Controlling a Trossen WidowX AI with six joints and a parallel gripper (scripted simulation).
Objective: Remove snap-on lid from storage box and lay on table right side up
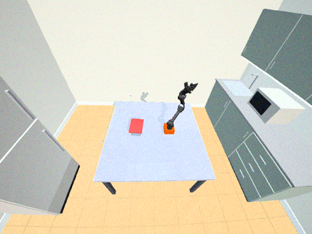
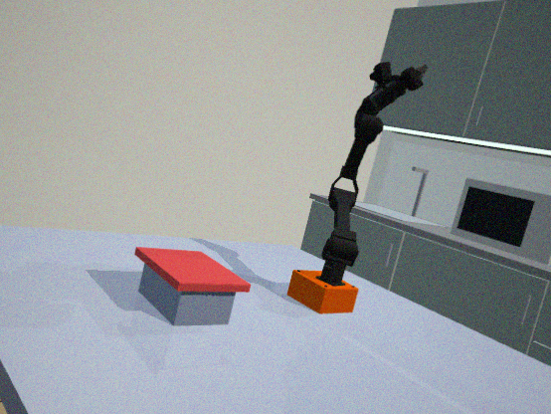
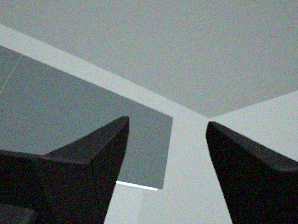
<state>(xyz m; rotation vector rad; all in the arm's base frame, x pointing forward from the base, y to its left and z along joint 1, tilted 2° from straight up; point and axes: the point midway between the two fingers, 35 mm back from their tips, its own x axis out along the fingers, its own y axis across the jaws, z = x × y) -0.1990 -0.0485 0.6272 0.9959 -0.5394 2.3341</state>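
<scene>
Right now the red lid is 660 mm ahead of my gripper tip, 70 mm to the right of it and 630 mm below it. Round my gripper tip: grey storage box: 660 mm ahead, 70 mm to the right, 680 mm below.
</scene>
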